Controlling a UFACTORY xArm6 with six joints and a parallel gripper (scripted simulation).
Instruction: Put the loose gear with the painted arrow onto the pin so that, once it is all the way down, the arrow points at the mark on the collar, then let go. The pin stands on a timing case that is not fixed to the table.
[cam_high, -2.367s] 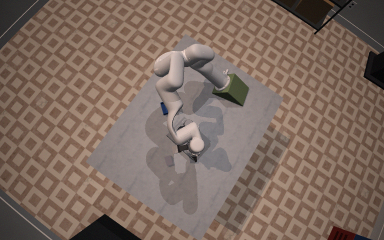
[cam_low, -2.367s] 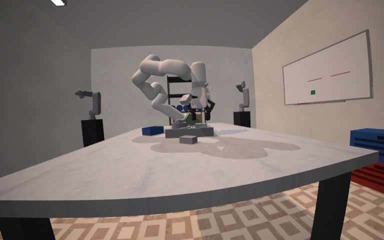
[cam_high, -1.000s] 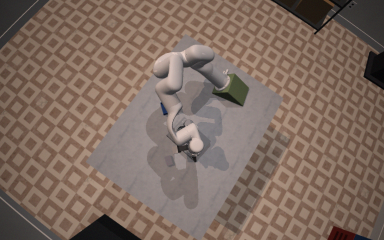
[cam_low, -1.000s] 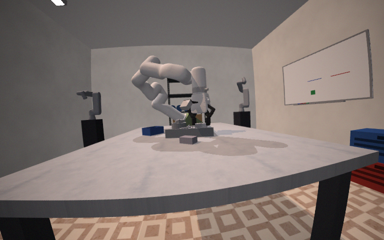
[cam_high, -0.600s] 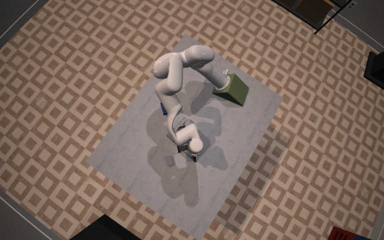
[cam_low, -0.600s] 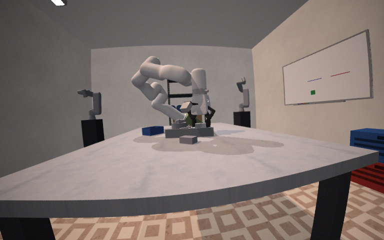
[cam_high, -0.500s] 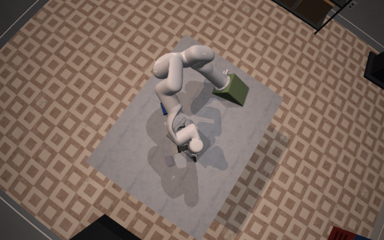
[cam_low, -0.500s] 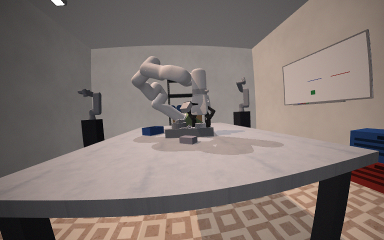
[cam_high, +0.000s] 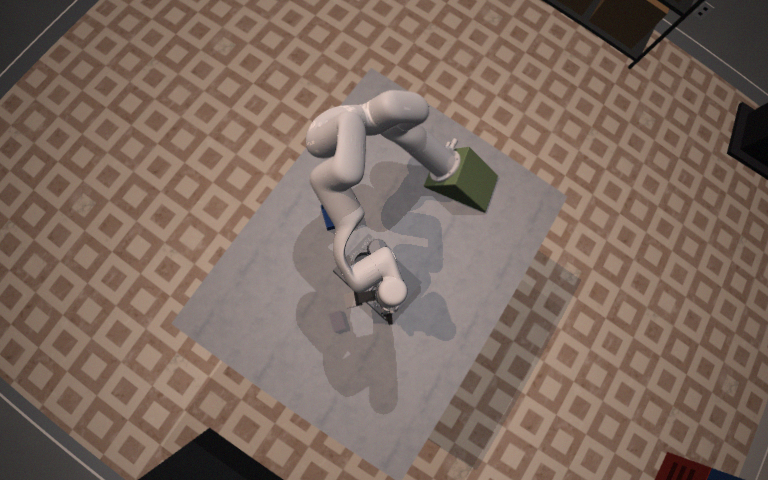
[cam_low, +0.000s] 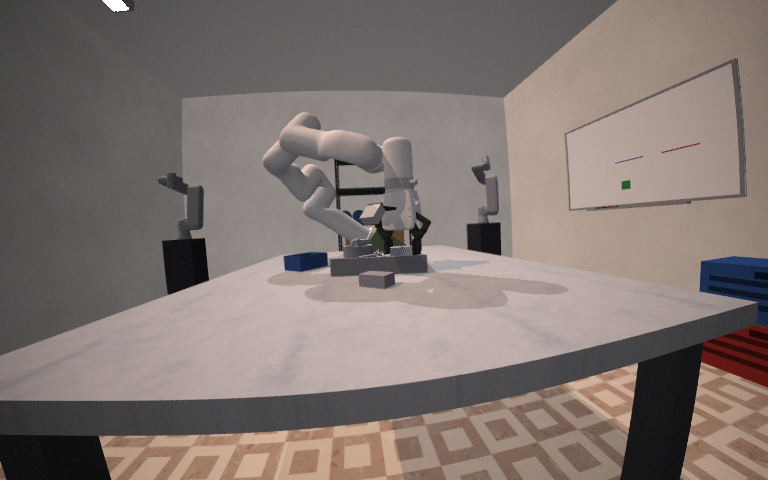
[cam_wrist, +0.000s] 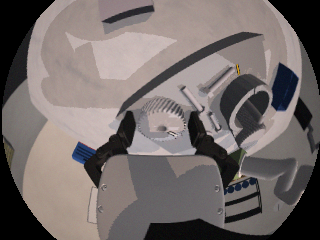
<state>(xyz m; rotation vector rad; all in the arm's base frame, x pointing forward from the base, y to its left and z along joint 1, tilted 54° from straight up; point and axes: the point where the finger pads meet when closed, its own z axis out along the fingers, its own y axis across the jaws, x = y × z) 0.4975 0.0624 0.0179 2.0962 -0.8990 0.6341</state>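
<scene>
My hand is right at the toothed gear. Also, from my hand: blue box: 260 mm to the right, 180 mm behind, 40 mm below; then small grey block: 130 mm ahead, 100 mm to the right, 40 mm below.
</scene>
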